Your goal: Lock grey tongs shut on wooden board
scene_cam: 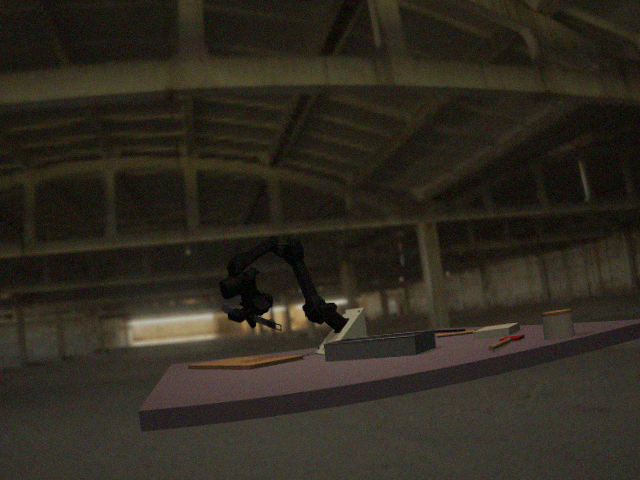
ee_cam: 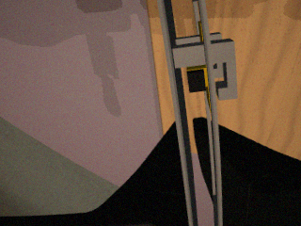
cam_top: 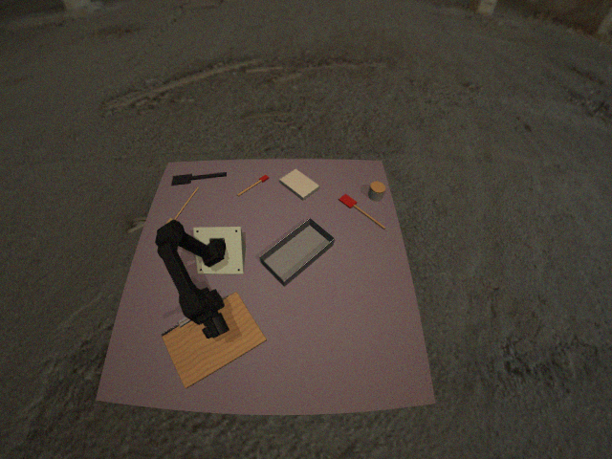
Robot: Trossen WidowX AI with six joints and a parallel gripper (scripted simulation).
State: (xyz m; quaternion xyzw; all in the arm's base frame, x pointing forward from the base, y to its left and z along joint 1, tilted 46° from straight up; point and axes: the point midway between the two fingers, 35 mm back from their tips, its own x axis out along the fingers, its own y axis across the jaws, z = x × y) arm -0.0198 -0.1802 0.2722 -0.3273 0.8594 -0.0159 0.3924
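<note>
The yellow piece lies 40 mm ahead of my gripper tip, 20 mm to the left of it and 20 mm above it. Also, from my gripper tip: grey roasting tin 380 mm ahead, 330 mm to the left, 100 mm below; white block 740 mm to the left, 390 mm ahead, 110 mm below; wooden board 120 mm below, 50 mm to the right, 30 mm ahead.
</note>
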